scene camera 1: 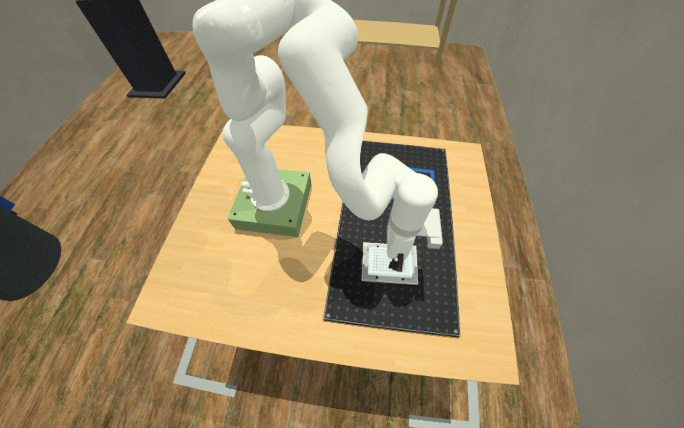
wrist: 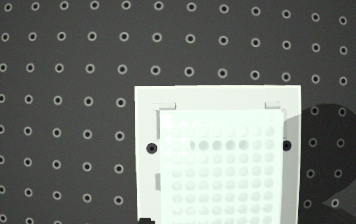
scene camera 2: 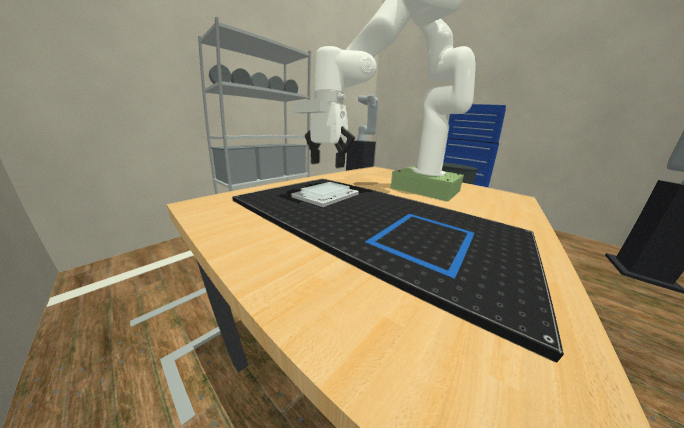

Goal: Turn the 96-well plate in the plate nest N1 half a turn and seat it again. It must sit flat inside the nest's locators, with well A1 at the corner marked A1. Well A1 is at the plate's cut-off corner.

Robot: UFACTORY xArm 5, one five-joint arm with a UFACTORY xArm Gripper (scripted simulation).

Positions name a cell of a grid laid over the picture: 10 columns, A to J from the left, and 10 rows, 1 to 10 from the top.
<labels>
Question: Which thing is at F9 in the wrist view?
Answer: A white 96-well plate.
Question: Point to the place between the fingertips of the gripper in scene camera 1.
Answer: F6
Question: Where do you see a white 96-well plate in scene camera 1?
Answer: At F7
</labels>
